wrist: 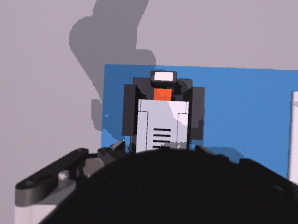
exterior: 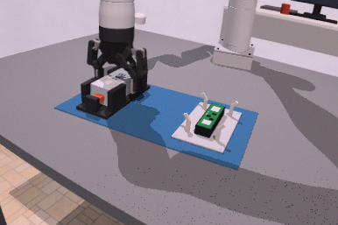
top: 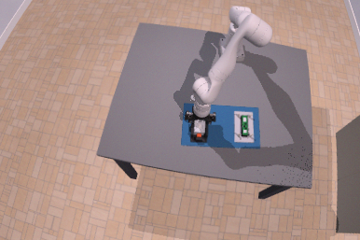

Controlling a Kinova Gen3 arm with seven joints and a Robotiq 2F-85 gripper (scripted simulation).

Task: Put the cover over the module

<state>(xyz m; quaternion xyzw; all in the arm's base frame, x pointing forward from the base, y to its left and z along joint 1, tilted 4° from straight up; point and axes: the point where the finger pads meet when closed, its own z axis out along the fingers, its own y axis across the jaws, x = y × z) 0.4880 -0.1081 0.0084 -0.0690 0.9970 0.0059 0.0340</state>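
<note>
Now: hand right at the light grey cover.
</note>
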